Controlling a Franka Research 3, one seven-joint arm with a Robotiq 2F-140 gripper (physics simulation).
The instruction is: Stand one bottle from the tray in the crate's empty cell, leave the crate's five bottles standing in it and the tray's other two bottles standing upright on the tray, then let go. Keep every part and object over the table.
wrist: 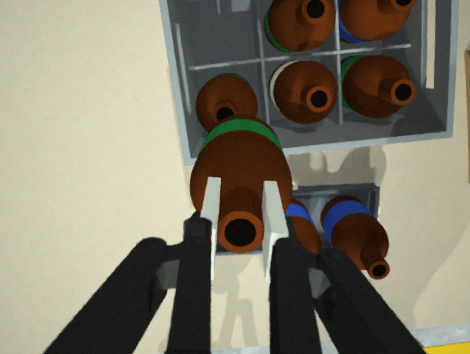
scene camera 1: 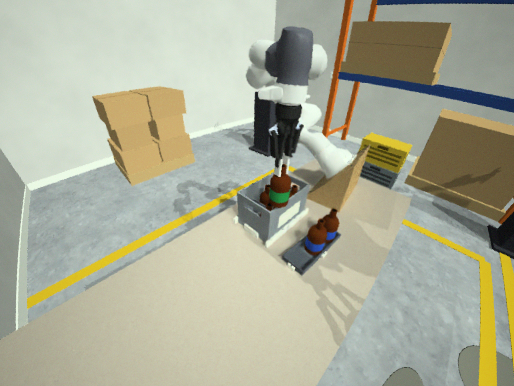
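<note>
My gripper (scene camera 1: 282,167) (wrist: 240,199) is shut on the neck of a brown green-banded bottle (scene camera 1: 280,186) (wrist: 240,165), held near upright at the grey crate's (scene camera 1: 262,227) (wrist: 360,144) tray-side rim. Its base height over that rim is hard to judge. In the wrist view, the empty cell (wrist: 220,35) is at upper left; a green-banded bottle (wrist: 230,95) stands in the cell below it, partly hidden. Four more crate bottles (wrist: 295,30) (wrist: 375,22) (wrist: 295,95) (wrist: 372,90) stand right of these. Two blue-banded bottles (scene camera 1: 315,241) (scene camera 1: 331,226) (wrist: 357,230) stand on the dark tray (scene camera 1: 299,256) (wrist: 320,196).
The tray lies beside the crate on the beige table (scene camera 1: 175,300). A brown slanted panel (scene camera 1: 340,182) stands behind the crate, near the arm's base. Stacked cardboard boxes (scene camera 1: 150,135), an orange-and-blue shelf rack (scene camera 1: 337,65) and yellow crates (scene camera 1: 385,152) are farther back, off the table.
</note>
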